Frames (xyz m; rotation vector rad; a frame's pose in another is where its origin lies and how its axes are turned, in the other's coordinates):
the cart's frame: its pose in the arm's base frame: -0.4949 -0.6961 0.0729 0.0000 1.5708 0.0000
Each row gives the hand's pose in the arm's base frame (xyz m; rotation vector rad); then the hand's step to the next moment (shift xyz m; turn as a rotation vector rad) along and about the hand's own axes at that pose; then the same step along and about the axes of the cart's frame.
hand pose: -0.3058 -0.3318 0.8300 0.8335 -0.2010 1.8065
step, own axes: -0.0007 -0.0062 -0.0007 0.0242 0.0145 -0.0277
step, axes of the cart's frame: 0.0025 0.0023 0.0053 0.0017 0.0267 -0.0291
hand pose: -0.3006 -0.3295 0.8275 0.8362 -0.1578 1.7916
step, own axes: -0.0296 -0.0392 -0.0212 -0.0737 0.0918 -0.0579
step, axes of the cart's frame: 0.0449 0.0026 0.0290 0.0615 -0.0653 -0.0957
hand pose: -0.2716 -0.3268 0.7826 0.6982 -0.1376 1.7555
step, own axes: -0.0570 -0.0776 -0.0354 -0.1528 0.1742 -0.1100
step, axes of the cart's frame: 0.0786 -0.0084 0.0653 0.1234 -0.1348 -0.1799
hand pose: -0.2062 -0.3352 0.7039 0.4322 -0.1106 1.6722
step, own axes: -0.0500 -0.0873 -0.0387 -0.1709 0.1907 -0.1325
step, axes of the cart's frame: 0.0681 -0.0210 0.0809 0.1475 -0.1472 -0.1993
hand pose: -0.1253 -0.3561 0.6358 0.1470 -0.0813 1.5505
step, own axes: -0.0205 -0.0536 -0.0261 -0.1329 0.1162 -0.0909
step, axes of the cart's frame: 0.0311 -0.0172 0.0521 0.1041 -0.1166 -0.1224
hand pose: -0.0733 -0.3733 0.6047 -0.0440 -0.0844 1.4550
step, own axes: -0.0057 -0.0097 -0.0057 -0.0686 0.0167 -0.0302
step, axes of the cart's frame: 0.0051 -0.0067 0.0094 0.0336 -0.0656 -0.0218
